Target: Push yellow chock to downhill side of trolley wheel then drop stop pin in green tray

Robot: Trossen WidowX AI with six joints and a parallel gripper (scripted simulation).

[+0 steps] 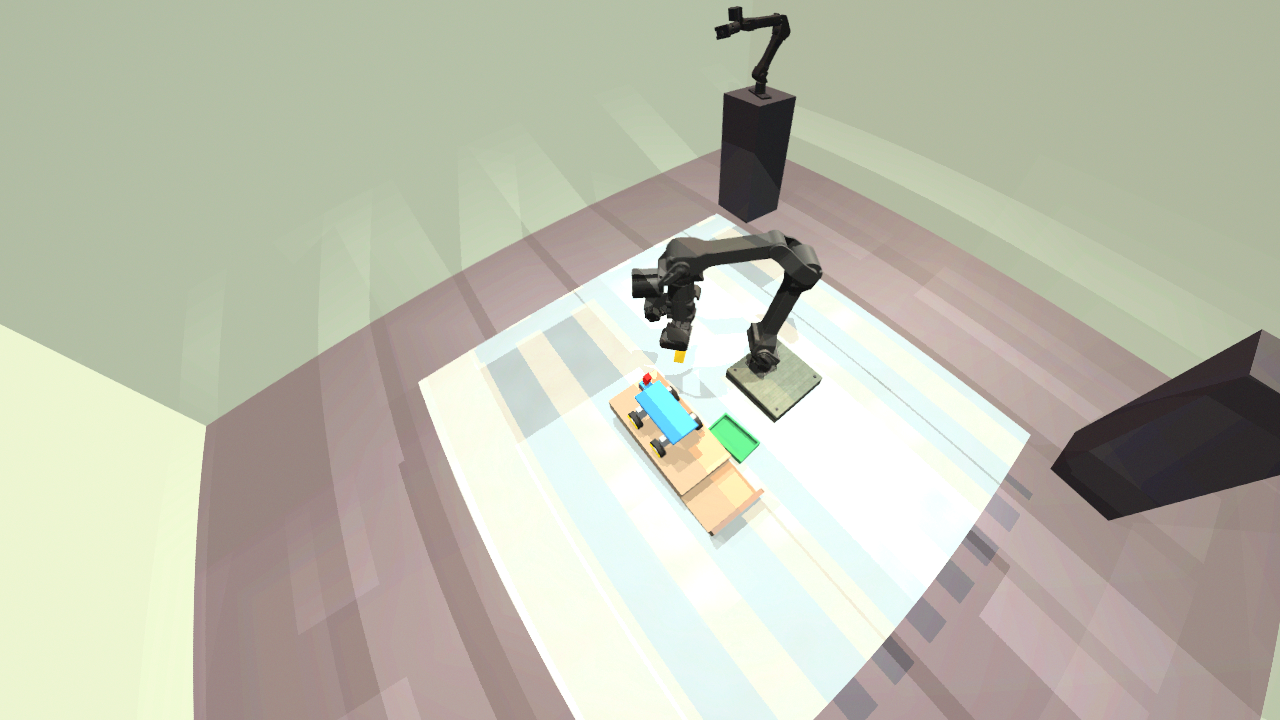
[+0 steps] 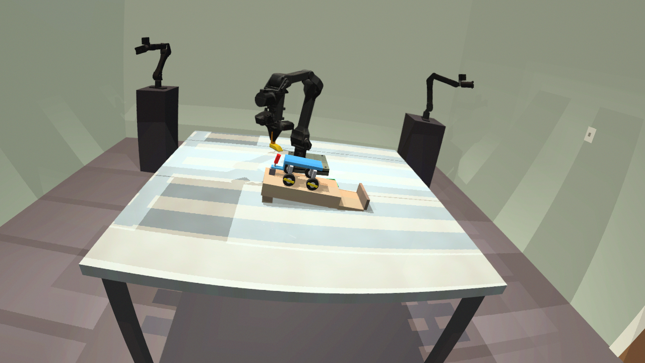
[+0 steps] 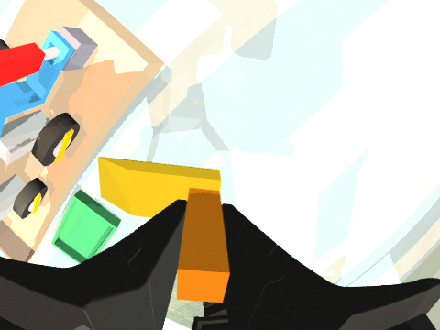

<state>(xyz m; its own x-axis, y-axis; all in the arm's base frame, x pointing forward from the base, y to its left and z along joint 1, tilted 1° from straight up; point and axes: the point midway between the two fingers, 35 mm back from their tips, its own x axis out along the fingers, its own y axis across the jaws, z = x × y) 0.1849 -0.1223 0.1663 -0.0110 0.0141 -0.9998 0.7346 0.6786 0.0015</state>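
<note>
My gripper tip is now 2 cm to the right of the yellow chock, 1 cm short of it and 1 cm above it. Round my gripper tip: red-headed stop pin: 13 cm ahead, 5 cm below, 3 cm to the left; blue trolley: 14 cm ahead, 13 cm to the left, 6 cm below; ramp: 14 cm to the left, 14 cm ahead, 13 cm below.
</note>
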